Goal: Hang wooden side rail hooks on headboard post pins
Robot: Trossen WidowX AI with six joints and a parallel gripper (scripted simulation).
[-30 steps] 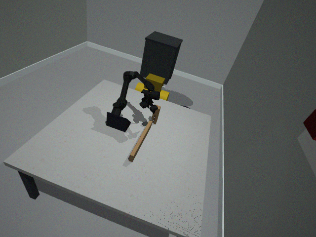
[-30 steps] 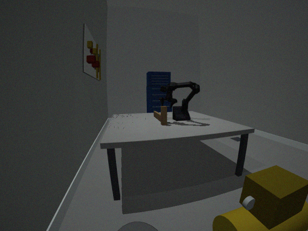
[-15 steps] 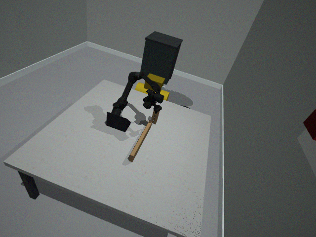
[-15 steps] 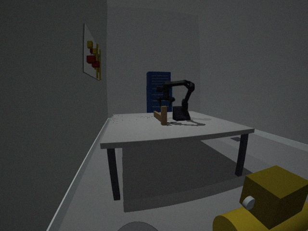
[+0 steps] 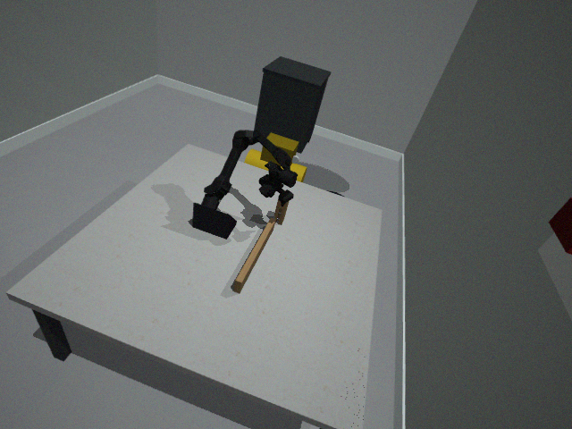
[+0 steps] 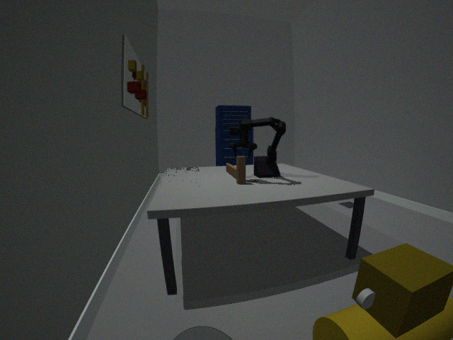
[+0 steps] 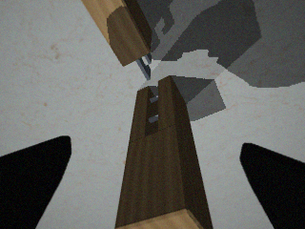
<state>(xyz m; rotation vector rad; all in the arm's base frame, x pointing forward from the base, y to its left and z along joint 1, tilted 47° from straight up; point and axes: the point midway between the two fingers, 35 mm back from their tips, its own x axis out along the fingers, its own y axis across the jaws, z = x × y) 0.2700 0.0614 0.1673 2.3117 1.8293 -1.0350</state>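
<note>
Right now the headboard post is 80 mm below my gripper tip, 60 mm to the left of it and 20 mm ahead of it.
</note>
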